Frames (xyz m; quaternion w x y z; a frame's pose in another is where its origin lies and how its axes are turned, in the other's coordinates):
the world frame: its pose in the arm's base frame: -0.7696 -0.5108 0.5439 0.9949 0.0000 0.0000 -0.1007
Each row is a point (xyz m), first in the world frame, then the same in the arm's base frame.
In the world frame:
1: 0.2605 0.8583 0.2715
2: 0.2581 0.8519 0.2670
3: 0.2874 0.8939 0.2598
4: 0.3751 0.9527 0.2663
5: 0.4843 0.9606 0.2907
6: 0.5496 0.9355 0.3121
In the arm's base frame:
1: -0.3424 0.2779 0.8154
2: -0.3460 0.2721 0.8109
3: -0.3089 0.3074 0.8037
4: -0.2112 0.3474 0.8102
5: -0.1026 0.3333 0.8346
6: -0.0437 0.2956 0.8560

